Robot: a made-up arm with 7 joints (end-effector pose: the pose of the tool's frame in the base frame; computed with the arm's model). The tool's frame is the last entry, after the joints. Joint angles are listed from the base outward.
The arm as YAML. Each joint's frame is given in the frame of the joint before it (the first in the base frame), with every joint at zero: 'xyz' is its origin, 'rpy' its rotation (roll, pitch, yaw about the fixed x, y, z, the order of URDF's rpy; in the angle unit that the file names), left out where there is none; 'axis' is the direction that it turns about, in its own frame. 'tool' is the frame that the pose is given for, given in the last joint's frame.
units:
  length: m
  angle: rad
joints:
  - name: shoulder
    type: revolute
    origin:
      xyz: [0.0, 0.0, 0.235]
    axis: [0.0, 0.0, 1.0]
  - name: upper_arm
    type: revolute
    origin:
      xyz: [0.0, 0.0, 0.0]
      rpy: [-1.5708, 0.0, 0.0]
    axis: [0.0, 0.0, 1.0]
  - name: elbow
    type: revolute
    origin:
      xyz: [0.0, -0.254, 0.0]
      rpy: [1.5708, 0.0, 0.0]
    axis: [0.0, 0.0, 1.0]
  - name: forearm
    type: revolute
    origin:
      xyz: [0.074, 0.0, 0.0]
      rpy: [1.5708, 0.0, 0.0]
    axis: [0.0, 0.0, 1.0]
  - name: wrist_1
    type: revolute
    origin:
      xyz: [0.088, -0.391, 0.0]
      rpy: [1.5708, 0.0, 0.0]
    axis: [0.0, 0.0, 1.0]
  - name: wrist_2
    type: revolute
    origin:
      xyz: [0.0, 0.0, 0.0]
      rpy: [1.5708, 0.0, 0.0]
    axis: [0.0, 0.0, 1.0]
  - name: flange
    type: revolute
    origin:
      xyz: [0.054, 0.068, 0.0]
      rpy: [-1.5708, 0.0, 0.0]
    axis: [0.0, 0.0, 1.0]
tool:
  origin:
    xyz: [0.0, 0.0, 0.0]
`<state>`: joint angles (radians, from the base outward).
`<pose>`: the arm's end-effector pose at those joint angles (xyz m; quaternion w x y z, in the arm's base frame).
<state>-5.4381 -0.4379 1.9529 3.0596 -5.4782 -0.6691 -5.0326</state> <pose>-0.1378 -0.1748 0.8768 0.6440 0.0877 0.0749 0.7563</pose>
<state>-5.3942 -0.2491 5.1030 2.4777 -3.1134 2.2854 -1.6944</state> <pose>0.0621 -0.1817 0.8969 0.2858 0.5563 -0.5143 -0.5868</pose>
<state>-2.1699 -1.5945 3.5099 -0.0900 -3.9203 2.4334 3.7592</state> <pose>-0.1788 -0.0425 0.0840 0.5555 -0.8145 0.0988 0.1354</pose>
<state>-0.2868 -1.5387 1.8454 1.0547 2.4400 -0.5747 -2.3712</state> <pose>0.0582 0.4500 0.1662 0.4506 0.3488 0.5415 0.6182</pose>
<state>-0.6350 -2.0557 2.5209 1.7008 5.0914 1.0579 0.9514</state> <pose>0.0757 0.3590 -0.3139 0.5508 0.0235 0.6493 0.5239</pose>
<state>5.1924 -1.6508 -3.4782 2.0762 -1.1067 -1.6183 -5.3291</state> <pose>-0.1854 0.4578 -0.1167 0.6530 -0.1209 -0.7251 0.1825</pose>
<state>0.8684 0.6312 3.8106 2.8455 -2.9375 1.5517 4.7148</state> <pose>0.2678 0.2779 0.8524 0.1807 -0.1059 -0.7379 -0.6416</pose>
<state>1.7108 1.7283 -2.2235 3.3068 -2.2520 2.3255 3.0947</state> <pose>-0.2258 0.5717 0.1144 0.7857 0.5459 -0.1517 -0.2483</pose>
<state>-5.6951 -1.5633 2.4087 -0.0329 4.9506 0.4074 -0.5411</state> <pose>0.1380 0.1944 0.1059 0.8047 -0.4811 0.3118 -0.1543</pose>
